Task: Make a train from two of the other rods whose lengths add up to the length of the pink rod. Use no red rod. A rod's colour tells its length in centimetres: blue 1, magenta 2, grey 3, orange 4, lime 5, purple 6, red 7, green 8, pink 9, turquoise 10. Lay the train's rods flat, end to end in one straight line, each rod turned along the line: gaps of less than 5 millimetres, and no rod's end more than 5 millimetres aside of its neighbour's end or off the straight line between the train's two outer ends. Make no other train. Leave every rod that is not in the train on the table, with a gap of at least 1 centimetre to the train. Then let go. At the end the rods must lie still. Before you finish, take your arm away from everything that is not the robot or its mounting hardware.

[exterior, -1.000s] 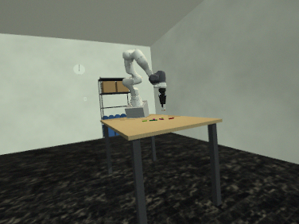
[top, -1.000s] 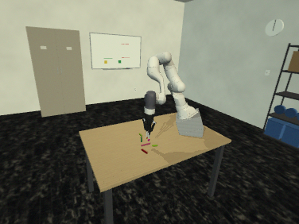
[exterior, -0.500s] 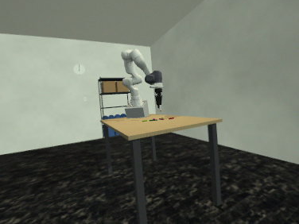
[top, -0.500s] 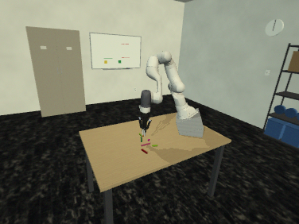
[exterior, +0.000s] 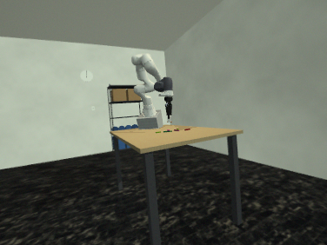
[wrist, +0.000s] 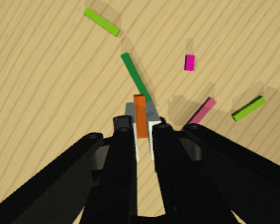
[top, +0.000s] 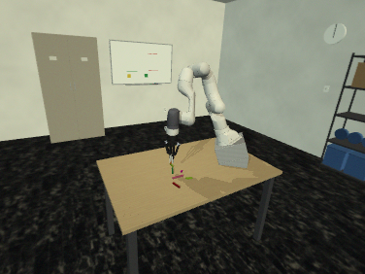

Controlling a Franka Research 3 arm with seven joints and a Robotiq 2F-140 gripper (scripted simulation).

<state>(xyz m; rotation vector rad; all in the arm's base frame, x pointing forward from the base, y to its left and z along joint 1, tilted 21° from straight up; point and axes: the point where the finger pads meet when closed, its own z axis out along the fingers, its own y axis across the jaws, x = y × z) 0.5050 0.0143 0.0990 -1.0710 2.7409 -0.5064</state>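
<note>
Now: hand 12 cm above the green rod, 2 cm to the left of it and 2 cm past it. The rest, counted from my hand: orange rod (3 cm below); pink rod (12 cm below, 8 cm to the left, 2 cm behind); magenta rod (12 cm below, 8 cm behind, 2 cm to the left).
</note>
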